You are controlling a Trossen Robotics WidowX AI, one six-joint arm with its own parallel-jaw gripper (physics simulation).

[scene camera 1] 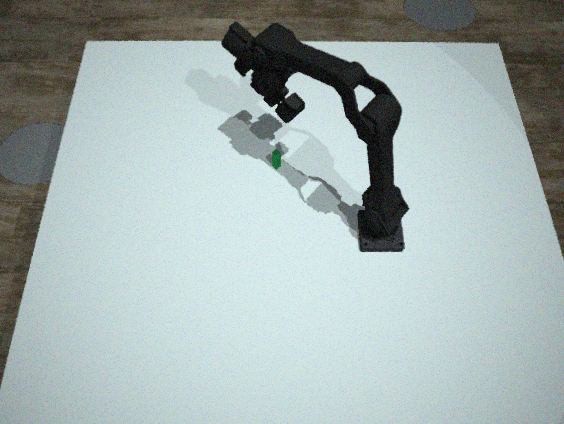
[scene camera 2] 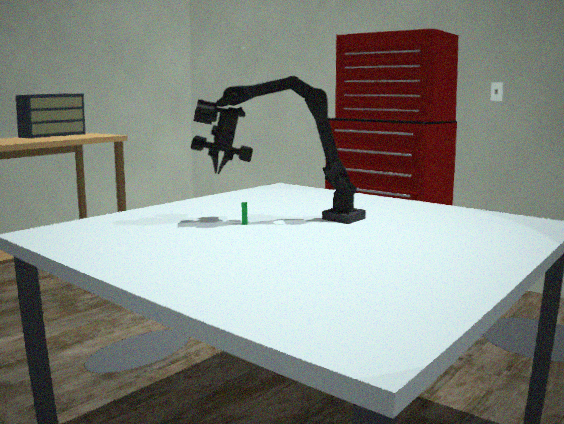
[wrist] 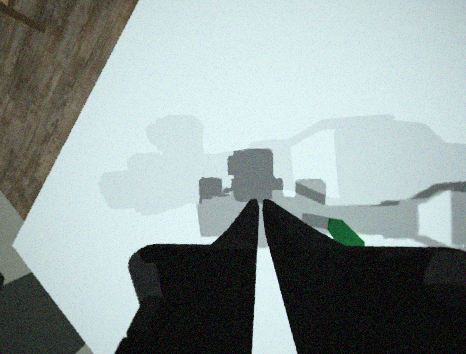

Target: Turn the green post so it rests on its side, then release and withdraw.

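Observation:
The green post [scene camera 1: 276,159] [scene camera 2: 244,213] [wrist: 345,233] stands upright on the white table [scene camera 1: 280,310] [scene camera 2: 300,280] [wrist: 350,60], in the arm's shadow. In the wrist view its lower part is hidden behind the right finger. My gripper [scene camera 2: 218,172] [wrist: 259,205] points down and hangs well above the table, off to the left of the post in the second scene view. Its fingertips are nearly together, with a thin gap and nothing held between them. In the first scene view the fingertips are hard to make out.
The arm's base [scene camera 1: 381,240] [scene camera 2: 344,215] stands on the table to the right of the post. Beyond the table are a red tool cabinet [scene camera 2: 395,90] and a wooden bench [scene camera 2: 100,140] with a small drawer unit [scene camera 2: 57,115]. The table's edge shows at the left of the wrist view.

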